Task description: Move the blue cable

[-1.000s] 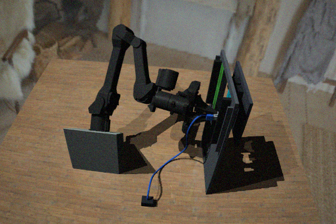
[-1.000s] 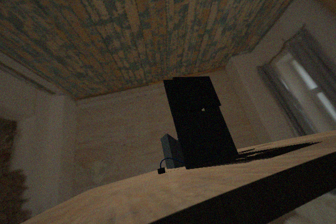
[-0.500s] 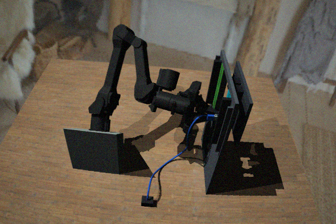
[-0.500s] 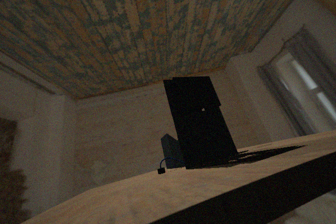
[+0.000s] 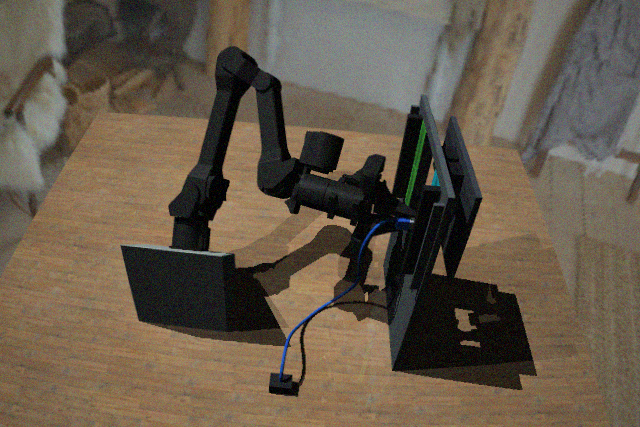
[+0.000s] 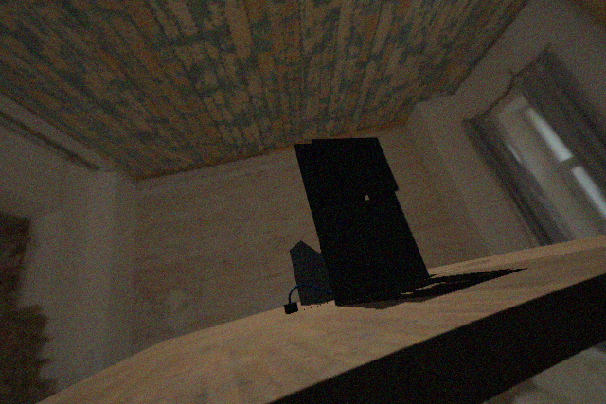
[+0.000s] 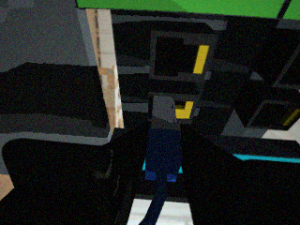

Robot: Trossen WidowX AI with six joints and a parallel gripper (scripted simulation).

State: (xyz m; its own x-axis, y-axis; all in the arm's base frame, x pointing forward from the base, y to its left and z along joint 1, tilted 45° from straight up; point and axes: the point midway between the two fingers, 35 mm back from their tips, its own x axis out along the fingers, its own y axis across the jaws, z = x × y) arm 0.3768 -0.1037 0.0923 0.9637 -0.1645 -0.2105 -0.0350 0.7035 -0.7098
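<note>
Now: the blue cable's plug 1 cm ahead of my gripper tip. Round my gripper tip: black anchor block: 27 cm below, 19 cm behind, 18 cm to the right.
</note>
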